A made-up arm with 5 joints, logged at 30 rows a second.
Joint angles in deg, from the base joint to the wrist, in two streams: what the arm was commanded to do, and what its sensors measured. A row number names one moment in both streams.
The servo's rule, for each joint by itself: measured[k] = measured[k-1] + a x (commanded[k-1-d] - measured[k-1]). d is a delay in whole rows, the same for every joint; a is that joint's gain. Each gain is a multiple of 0.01, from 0.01 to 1. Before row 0 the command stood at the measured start. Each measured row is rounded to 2 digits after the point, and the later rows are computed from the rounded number. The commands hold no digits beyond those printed.
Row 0, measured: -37.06 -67.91 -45.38 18.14 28.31
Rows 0 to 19, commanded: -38.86 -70.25 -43.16 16.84 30.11; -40.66 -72.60 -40.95 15.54 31.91; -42.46 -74.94 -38.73 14.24 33.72; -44.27 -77.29 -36.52 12.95 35.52; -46.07 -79.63 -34.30 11.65 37.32; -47.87 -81.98 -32.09 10.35 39.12; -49.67 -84.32 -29.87 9.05 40.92; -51.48 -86.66 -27.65 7.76 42.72; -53.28 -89.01 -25.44 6.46 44.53; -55.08 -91.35 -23.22 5.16 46.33; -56.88 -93.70 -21.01 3.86 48.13; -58.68 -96.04 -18.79 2.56 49.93; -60.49 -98.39 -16.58 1.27 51.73; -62.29 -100.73 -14.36 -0.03 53.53; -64.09 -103.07 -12.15 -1.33 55.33; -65.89 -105.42 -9.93 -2.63 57.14; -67.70 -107.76 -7.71 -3.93 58.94; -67.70 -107.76 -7.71 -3.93 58.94; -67.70 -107.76 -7.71 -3.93 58.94; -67.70 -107.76 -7.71 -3.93 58.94
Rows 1 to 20, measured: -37.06 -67.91 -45.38 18.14 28.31; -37.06 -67.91 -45.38 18.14 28.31; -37.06 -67.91 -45.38 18.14 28.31; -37.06 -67.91 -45.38 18.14 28.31; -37.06 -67.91 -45.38 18.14 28.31; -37.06 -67.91 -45.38 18.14 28.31; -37.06 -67.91 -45.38 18.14 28.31; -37.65 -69.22 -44.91 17.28 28.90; -38.64 -71.11 -44.08 16.13 29.89; -39.90 -73.25 -42.96 14.88 31.15; -41.34 -75.51 -41.61 13.61 32.59; -42.90 -77.82 -40.07 12.32 34.15; -44.54 -80.15 -38.39 11.02 35.79; -46.23 -82.49 -36.60 9.72 37.48; -47.96 -84.83 -34.72 8.43 39.21; -49.72 -87.17 -32.77 7.13 40.97; -51.49 -89.51 -30.76 5.83 42.74; -53.27 -91.86 -28.71 4.53 44.52; -55.06 -94.20 -26.63 3.23 46.31; -56.85 -96.55 -24.52 1.94 48.10
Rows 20 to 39, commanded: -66.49 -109.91 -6.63 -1.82 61.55; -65.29 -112.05 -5.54 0.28 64.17; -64.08 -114.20 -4.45 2.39 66.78; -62.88 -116.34 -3.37 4.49 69.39; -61.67 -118.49 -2.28 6.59 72.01; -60.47 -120.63 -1.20 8.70 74.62; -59.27 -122.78 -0.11 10.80 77.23; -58.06 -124.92 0.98 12.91 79.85; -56.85 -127.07 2.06 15.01 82.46; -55.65 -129.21 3.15 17.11 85.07; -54.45 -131.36 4.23 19.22 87.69; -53.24 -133.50 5.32 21.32 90.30; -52.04 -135.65 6.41 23.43 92.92; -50.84 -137.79 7.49 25.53 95.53; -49.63 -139.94 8.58 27.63 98.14; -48.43 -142.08 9.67 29.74 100.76; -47.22 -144.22 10.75 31.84 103.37; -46.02 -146.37 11.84 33.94 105.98; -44.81 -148.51 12.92 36.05 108.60; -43.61 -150.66 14.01 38.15 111.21
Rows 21 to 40, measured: -58.65 -98.89 -22.39 0.64 49.89; -60.45 -101.23 -20.24 -0.66 51.69; -62.25 -103.58 -18.07 -1.96 53.49; -64.05 -105.92 -15.89 -3.26 55.29; -65.25 -106.95 -14.17 -3.70 56.49; -66.06 -107.40 -12.81 -3.85 57.30; -66.60 -107.60 -11.74 -3.90 57.84; -66.56 -108.89 -10.67 -2.53 59.06; -66.14 -110.66 -9.59 -0.68 60.75; -65.46 -112.64 -8.51 1.35 62.74; -64.61 -114.71 -7.43 3.42 64.93; -63.64 -116.83 -6.35 5.51 67.27; -62.59 -118.96 -5.27 7.62 69.70; -61.49 -121.10 -4.19 9.72 72.18; -60.36 -123.24 -3.10 11.83 74.71; -59.20 -125.38 -2.02 13.93 77.27; -58.03 -127.52 -0.93 16.03 79.84; -56.85 -129.67 0.15 18.14 82.43; -55.66 -131.81 1.24 20.24 85.03; -54.47 -133.96 2.33 22.35 87.63
